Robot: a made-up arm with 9 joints. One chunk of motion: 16 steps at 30 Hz.
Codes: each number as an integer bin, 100 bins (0 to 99) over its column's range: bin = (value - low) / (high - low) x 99, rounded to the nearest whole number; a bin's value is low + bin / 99 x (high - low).
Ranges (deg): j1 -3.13..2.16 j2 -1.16..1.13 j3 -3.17..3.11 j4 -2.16..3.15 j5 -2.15..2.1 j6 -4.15..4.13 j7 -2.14..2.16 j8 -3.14..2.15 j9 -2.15..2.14
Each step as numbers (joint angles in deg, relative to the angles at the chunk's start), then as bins.
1 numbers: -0.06 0.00 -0.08 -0.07 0.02 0.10 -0.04 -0.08 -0.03
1 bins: 57 50 49 39 51 51 48 57 49
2 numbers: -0.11 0.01 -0.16 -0.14 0.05 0.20 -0.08 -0.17 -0.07
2 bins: 57 51 47 38 51 52 47 56 48
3 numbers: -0.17 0.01 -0.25 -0.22 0.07 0.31 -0.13 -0.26 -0.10
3 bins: 55 51 46 36 52 53 46 54 47
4 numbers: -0.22 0.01 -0.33 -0.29 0.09 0.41 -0.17 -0.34 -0.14
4 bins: 54 51 45 35 52 55 45 52 46
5 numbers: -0.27 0.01 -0.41 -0.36 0.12 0.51 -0.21 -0.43 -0.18
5 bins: 54 51 44 34 53 56 44 51 45
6 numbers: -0.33 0.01 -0.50 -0.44 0.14 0.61 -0.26 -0.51 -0.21
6 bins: 52 51 42 32 53 57 43 49 45
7 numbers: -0.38 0.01 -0.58 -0.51 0.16 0.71 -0.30 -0.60 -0.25
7 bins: 51 51 41 31 54 58 42 48 44
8 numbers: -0.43 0.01 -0.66 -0.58 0.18 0.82 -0.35 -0.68 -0.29
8 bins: 51 51 40 29 54 59 41 46 43
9 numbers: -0.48 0.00 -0.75 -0.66 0.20 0.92 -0.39 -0.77 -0.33
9 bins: 50 50 38 28 55 61 40 44 42
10 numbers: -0.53 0.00 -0.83 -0.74 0.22 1.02 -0.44 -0.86 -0.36
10 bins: 49 50 37 26 55 62 39 43 41
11 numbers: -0.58 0.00 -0.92 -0.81 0.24 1.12 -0.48 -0.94 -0.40
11 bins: 48 50 35 25 56 63 38 41 40
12 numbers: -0.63 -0.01 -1.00 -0.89 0.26 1.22 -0.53 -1.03 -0.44
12 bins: 47 50 34 24 56 64 37 39 39
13 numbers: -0.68 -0.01 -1.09 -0.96 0.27 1.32 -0.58 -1.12 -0.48
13 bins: 46 50 33 22 56 65 36 38 39
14 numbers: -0.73 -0.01 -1.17 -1.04 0.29 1.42 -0.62 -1.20 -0.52
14 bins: 45 50 32 21 57 67 35 36 38
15 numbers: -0.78 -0.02 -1.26 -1.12 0.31 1.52 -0.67 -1.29 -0.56
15 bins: 44 49 30 19 57 68 34 35 37
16 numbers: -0.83 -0.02 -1.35 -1.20 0.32 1.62 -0.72 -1.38 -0.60
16 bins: 43 49 29 18 58 69 33 33 36
